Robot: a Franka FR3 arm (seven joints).
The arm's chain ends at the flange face. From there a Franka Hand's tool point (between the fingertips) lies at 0.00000 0.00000 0.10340 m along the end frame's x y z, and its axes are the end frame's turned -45 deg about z.
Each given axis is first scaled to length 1.
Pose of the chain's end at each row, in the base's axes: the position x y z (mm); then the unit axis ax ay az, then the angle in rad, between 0 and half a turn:
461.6 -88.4 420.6 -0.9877 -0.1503 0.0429 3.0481
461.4 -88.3 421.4 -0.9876 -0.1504 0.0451 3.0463
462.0 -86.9 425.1 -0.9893 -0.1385 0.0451 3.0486
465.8 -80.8 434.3 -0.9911 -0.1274 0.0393 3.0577
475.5 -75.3 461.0 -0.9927 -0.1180 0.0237 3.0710
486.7 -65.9 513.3 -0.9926 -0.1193 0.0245 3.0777
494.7 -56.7 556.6 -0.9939 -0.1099 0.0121 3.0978
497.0 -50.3 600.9 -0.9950 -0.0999 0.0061 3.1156
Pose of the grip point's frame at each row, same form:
451.4 -80.2 318.0 -0.8556 -0.5172 0.0217 3.0224
450.7 -80.0 318.9 -0.8555 -0.5173 0.0234 3.0190
451.5 -78.7 322.6 -0.8617 -0.5069 0.0239 3.0212
456.7 -73.2 331.6 -0.8674 -0.4972 0.0203 3.0340
469.8 -68.6 358.0 -0.8722 -0.4890 0.0084 3.0582
480.9 -60.0 410.2 -0.8716 -0.4902 0.0104 3.0638
491.7 -52.5 453.3 -0.8762 -0.4819 0.0028 3.0919
495.5 -47.8 497.5 -0.8810 -0.4731 0.0007 3.1129

